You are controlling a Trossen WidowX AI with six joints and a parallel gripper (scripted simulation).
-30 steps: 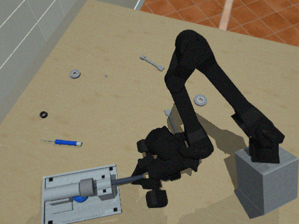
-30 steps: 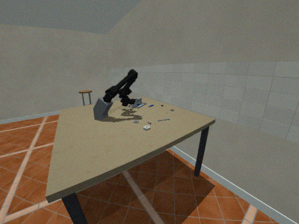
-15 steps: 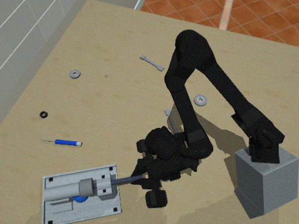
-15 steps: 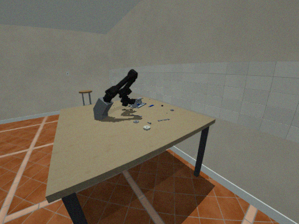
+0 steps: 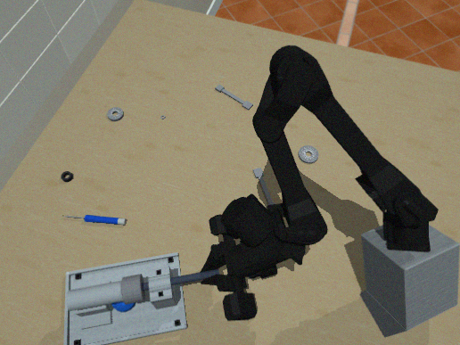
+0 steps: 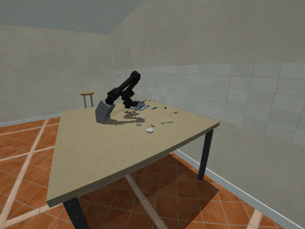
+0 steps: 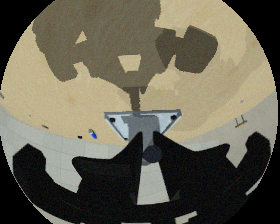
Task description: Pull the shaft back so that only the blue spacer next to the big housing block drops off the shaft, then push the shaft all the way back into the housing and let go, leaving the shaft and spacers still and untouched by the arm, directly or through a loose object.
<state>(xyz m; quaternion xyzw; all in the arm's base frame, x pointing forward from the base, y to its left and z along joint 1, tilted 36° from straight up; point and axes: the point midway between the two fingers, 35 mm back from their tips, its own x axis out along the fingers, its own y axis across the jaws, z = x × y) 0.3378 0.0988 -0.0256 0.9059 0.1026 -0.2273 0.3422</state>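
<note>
Now: the dark shaft 70 mm ahead of my hand and 30 mm to the left of it. The rest, counted from my hand: grey spacer: 130 mm ahead, 50 mm to the left; blue spacer: 170 mm ahead, 70 mm to the left, 70 mm below.
</note>
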